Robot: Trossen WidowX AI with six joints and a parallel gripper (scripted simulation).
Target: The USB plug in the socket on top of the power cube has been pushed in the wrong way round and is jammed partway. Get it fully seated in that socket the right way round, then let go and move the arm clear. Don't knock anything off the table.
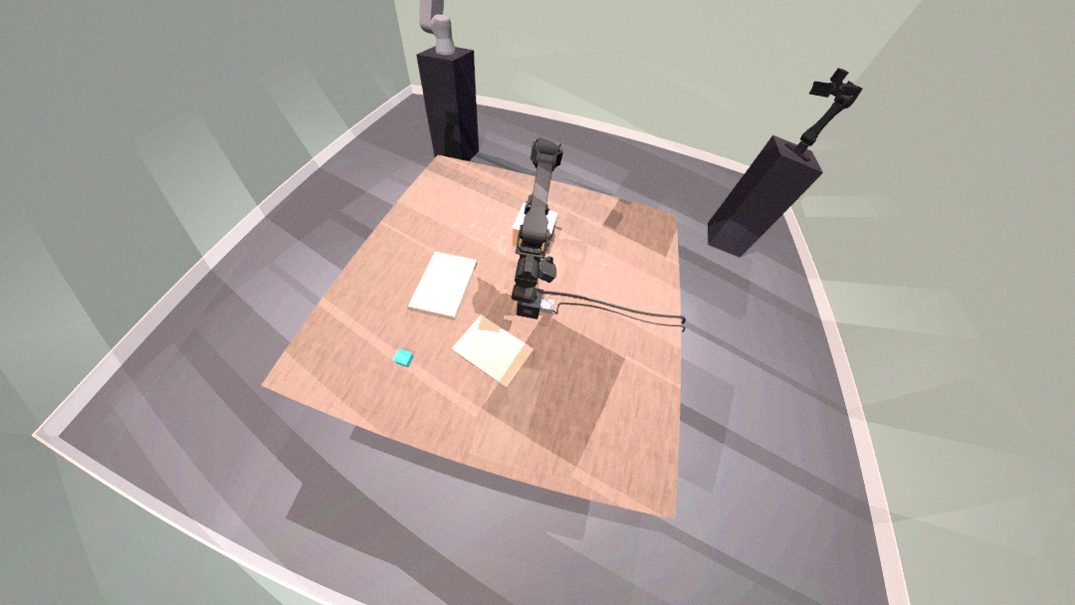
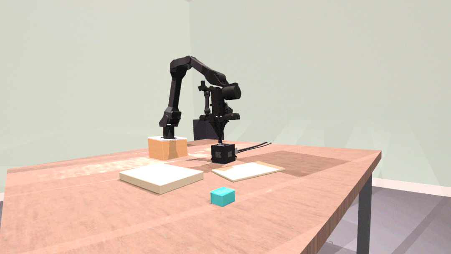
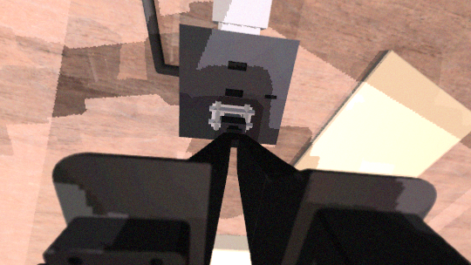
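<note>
The dark USB plug is 2 cm below my gripper tip. Round my gripper tip: teal block (33 cm ahead, 28 cm to the right, 10 cm below); thick white slab (3 cm ahead, 30 cm to the right, 10 cm below); thin cream board (19 cm ahead, 3 cm to the right, 11 cm below).
</note>
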